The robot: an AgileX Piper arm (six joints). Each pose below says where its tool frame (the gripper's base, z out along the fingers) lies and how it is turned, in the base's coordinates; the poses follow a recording.
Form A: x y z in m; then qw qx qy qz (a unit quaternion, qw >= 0).
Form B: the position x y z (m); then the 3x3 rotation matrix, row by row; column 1 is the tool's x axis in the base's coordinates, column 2 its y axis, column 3 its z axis. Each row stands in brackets. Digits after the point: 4 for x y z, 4 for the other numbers.
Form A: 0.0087 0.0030 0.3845 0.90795 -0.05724 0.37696 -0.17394
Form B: [0.0087 0.0030 0.3845], [[0.6553 0.2727 0.7044], [-0.3590 0.9329 -0.0272], [-0.6646 -0.2351 0.7093]]
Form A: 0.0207 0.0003 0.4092 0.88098 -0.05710 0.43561 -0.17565
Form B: [0.0207 0.0003 0.4092], [[0.5588 0.2597 0.7876], [-0.3592 0.9318 -0.0524], [-0.7475 -0.2536 0.6140]]
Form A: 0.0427 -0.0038 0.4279 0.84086 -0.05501 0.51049 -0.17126
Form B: [0.0427 -0.0038 0.4279], [[0.4201 0.2318 0.8773], [-0.3442 0.9353 -0.0823], [-0.8397 -0.2674 0.4727]]
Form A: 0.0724 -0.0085 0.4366 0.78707 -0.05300 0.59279 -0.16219
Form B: [0.0724 -0.0085 0.4366], [[0.2446 0.1925 0.9503], [-0.3181 0.9418 -0.1089], [-0.9159 -0.2757 0.2916]]
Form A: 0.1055 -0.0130 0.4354 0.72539 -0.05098 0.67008 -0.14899
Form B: [0.1055 -0.0130 0.4354], [[0.0576 0.1478 0.9873], [-0.2845 0.9504 -0.1257], [-0.9570 -0.2736 0.0968]]
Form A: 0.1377 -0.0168 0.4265 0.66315 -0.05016 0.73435 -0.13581
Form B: [0.1377 -0.0168 0.4265], [[-0.1154 0.1065 0.9876], [-0.2538 0.9581 -0.1329], [-0.9603 -0.2660 -0.0836]]
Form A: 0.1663 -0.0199 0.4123 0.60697 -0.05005 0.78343 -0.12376
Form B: [0.1663 -0.0199 0.4123], [[-0.2582 0.0718 0.9634], [-0.2287 0.9644 -0.1332], [-0.9387 -0.2547 -0.2325]]
